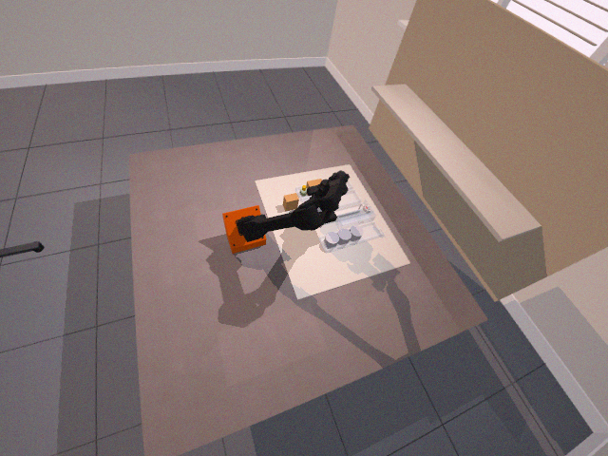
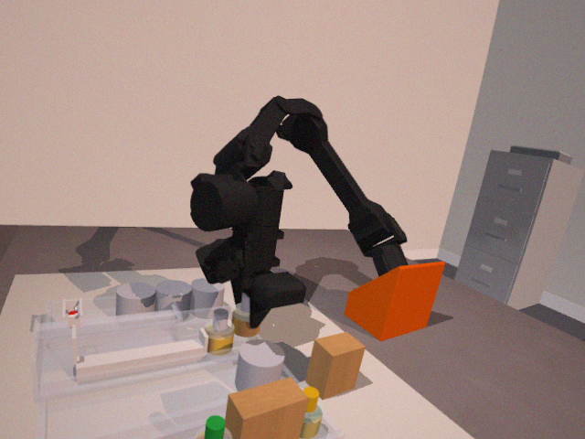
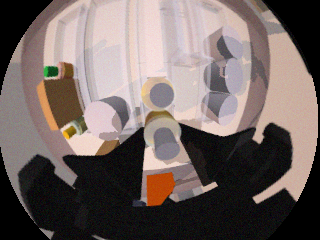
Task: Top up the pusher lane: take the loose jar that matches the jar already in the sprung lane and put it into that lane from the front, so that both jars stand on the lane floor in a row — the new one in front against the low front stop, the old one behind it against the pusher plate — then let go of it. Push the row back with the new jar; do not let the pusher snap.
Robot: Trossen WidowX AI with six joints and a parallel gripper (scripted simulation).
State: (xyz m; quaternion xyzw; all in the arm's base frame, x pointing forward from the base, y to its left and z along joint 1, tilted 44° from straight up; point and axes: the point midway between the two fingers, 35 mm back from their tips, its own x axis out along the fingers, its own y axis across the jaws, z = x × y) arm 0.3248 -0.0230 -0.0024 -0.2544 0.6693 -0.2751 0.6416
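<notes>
Now: the brown box 8 cm behind my gripper tip, 12 cm to the left of it and 2 cm below it. The rest, counted from my gripper tip: clear sprung lane (15 cm ahead, 3 cm to the right, 3 cm below).
</notes>
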